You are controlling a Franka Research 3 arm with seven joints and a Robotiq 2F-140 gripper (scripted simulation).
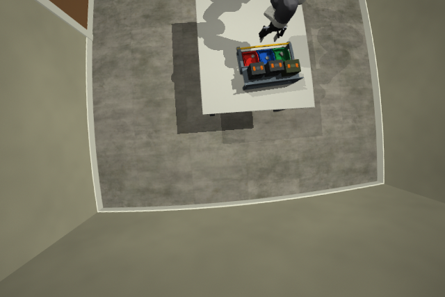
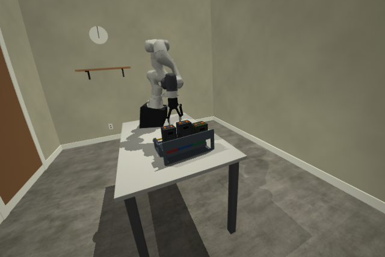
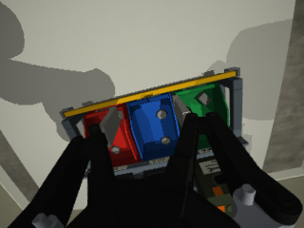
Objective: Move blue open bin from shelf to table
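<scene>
The yellow bar lies 110 mm below my hand. Also, from my hand: red bin 100 mm ahead, 120 mm to the right, 130 mm below; then blue open bin 100 mm ahead, 10 mm to the right, 130 mm below; then green bin 110 mm ahead, 110 mm to the left, 130 mm below.
</scene>
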